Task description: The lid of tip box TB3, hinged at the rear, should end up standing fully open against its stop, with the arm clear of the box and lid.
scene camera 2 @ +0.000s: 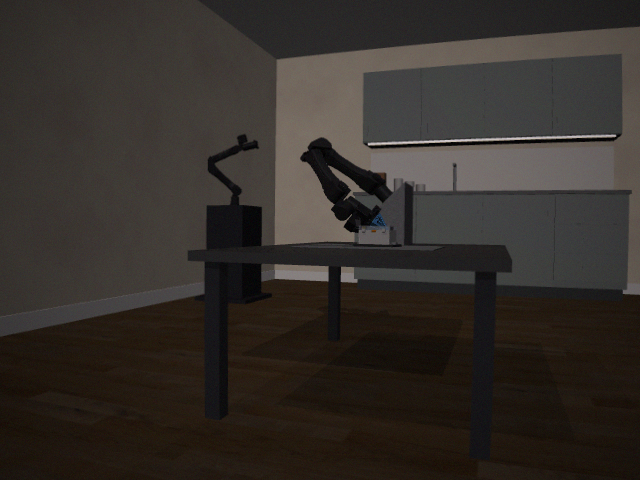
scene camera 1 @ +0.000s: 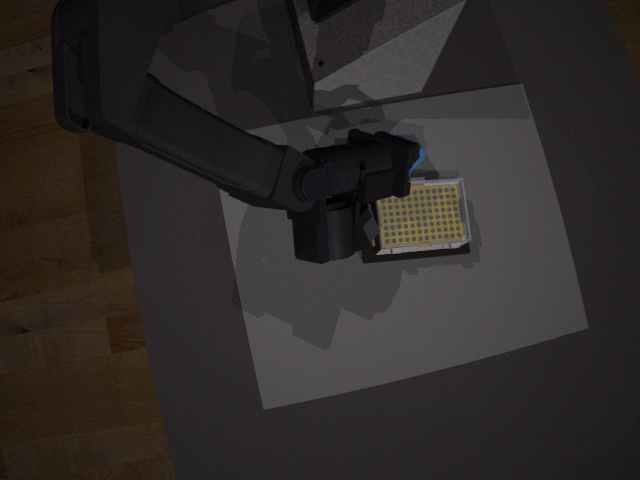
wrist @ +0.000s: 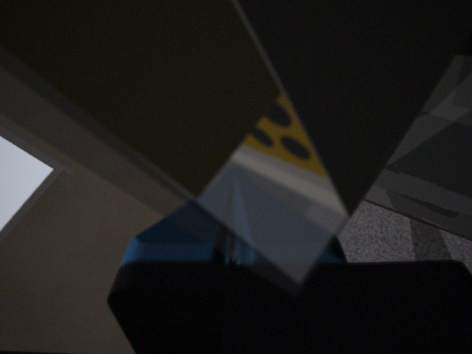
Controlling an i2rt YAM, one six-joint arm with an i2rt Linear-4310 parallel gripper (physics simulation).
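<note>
Tip box TB3 (scene camera 1: pixel 420 215) (scene camera 2: pixel 371 235) sits on a grey mat (scene camera 1: pixel 366 357), and its yellow tip rack (wrist: pixel 284 140) is uncovered. In the side view the clear lid (scene camera 2: pixel 401 214) stands raised, near upright, on the right side of the box. In the wrist view the lid's pane (wrist: pixel 270 211) lies tilted, close in front of my fingers. My gripper (scene camera 1: pixel 419 159) (scene camera 2: pixel 378 220) (wrist: pixel 231 246) has blue fingertips. It is shut and empty, and sits at the box's edge against the lid. I cannot make out the lid from above.
The dark table (scene camera 2: pixel 347 254) carries the mat. A speckled grey block (scene camera 1: pixel 366 48) stands behind the mat near the arm's base. A black pedestal (scene camera 2: pixel 232 229) with a second arm stands beyond the table's left end. Kitchen counters line the back wall.
</note>
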